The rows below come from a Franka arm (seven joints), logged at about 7 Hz.
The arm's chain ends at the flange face. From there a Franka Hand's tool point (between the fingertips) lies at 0.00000 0.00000 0.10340 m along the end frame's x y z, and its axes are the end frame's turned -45 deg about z.
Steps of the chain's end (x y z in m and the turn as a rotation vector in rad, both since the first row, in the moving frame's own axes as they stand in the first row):
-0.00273 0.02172 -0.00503 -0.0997 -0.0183 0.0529
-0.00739 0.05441 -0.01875 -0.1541 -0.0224 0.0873
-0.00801 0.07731 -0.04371 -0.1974 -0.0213 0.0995
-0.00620 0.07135 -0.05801 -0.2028 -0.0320 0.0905
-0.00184 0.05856 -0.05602 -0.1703 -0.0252 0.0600
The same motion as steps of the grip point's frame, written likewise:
-0.02605 0.01914 -0.00556 -0.0576 -0.0834 0.0529
-0.05695 0.04226 -0.02000 -0.0931 -0.1248 0.0873
-0.07683 0.06098 -0.04574 -0.1245 -0.1546 0.0995
-0.07242 0.05768 -0.06018 -0.1208 -0.1660 0.0905
-0.05724 0.05023 -0.05755 -0.1026 -0.1382 0.0600

